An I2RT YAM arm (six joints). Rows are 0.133 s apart.
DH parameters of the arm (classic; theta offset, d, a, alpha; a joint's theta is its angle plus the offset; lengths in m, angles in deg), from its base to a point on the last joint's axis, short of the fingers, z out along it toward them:
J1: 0 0.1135 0.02 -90
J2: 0 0 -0.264 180
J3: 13.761 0 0.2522 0
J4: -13.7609 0 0.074 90
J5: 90 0 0 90
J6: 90 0.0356 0 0
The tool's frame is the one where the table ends.
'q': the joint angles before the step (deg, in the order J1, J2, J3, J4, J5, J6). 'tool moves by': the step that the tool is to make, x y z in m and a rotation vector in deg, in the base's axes. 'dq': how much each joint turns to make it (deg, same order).
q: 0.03, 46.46, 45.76, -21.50, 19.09, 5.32
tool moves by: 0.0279, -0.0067, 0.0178, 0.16, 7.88, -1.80
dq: -1.82, 9.88, 10.52, -8.53, -0.04, 0.03
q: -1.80, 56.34, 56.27, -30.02, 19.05, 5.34
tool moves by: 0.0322, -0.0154, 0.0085, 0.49, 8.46, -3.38
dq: -3.36, 10.48, 10.17, -8.16, 0.04, 0.00
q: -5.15, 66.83, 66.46, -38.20, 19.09, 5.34
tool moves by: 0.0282, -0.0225, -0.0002, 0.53, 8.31, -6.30
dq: -3.86, 9.74, 9.15, -8.19, 2.13, 1.39
